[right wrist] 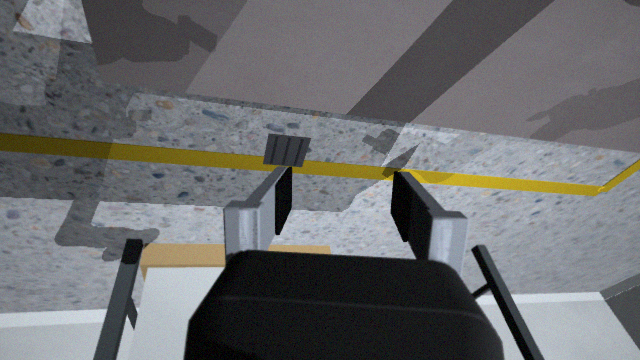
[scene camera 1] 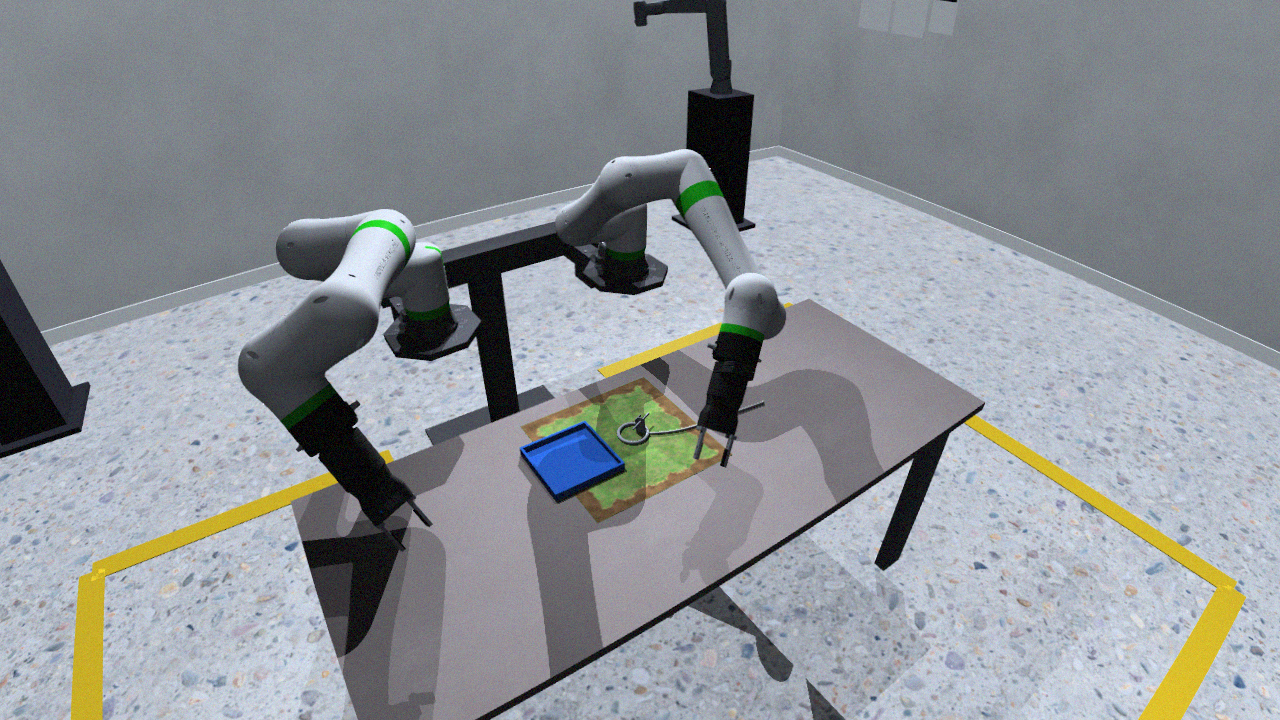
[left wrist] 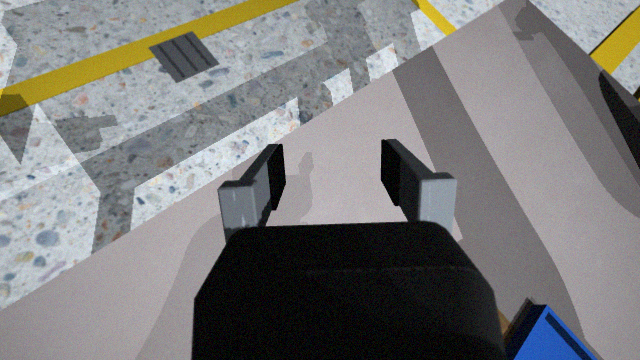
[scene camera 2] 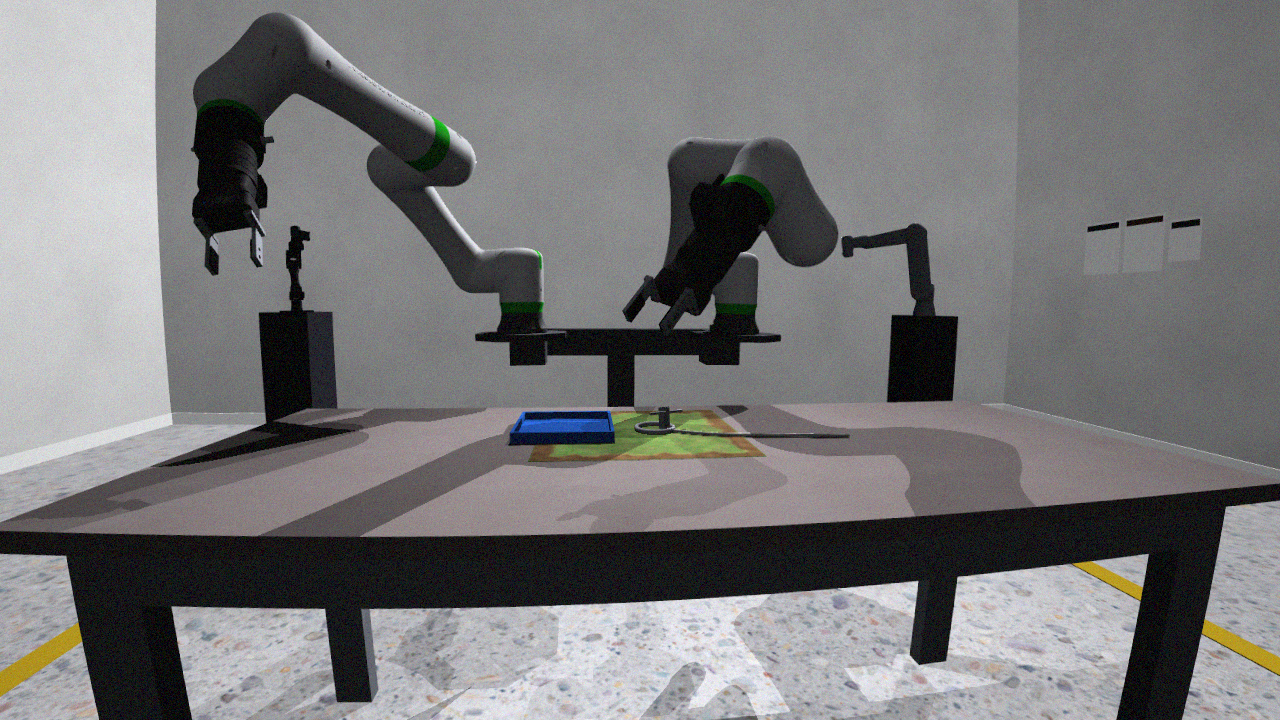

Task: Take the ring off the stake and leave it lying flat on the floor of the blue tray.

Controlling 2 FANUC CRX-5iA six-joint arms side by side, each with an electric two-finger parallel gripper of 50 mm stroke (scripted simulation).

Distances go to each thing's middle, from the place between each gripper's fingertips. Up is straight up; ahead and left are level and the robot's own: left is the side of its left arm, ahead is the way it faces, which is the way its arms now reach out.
Right now the blue tray (scene camera 1: 565, 459) is 440 mm to the left of my right hand (scene camera 2: 234, 266), 310 mm below it and 300 mm behind it.
I see the blue tray 360 mm behind my left hand (scene camera 2: 644, 323), 140 mm to the right of it and 230 mm below it.
